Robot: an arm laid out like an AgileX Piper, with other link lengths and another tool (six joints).
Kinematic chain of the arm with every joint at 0, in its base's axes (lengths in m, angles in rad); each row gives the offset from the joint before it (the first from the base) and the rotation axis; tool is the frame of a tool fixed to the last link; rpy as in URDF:
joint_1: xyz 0 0 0.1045 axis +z
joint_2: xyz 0 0 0 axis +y
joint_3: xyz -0.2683 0 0.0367 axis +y
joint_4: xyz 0.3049 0 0.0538 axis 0.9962 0 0.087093
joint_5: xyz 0 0 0 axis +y
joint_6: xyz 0.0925 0 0.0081 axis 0.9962 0 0.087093
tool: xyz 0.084 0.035 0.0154 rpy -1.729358 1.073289 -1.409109
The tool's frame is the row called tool.
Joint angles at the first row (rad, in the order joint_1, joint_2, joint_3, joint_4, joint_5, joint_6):
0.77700 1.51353 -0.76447 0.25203 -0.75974 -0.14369
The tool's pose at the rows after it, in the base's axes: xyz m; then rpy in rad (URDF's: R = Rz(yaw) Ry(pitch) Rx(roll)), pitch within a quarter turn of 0, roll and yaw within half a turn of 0:
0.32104 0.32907 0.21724 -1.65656 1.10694 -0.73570
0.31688 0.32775 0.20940 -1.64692 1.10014 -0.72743
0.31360 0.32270 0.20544 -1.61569 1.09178 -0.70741
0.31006 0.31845 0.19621 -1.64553 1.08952 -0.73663
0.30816 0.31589 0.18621 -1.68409 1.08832 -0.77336
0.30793 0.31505 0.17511 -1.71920 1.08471 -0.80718
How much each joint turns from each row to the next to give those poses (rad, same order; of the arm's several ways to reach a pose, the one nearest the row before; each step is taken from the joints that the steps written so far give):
0.01955 0.04301 0.02539 0.00000 -0.10219 -0.00466
0.00691 0.01021 0.02378 -0.00004 -0.03982 0.00015
0.00000 0.00003 0.02758 0.00000 -0.04367 0.00000
-0.00001 0.00000 0.02916 -0.00002 -0.01600 0.00002
0.00003 0.00873 0.01984 0.00099 -0.01107 -0.00004
-0.00003 0.02229 0.01059 -0.00005 -0.01699 0.00004

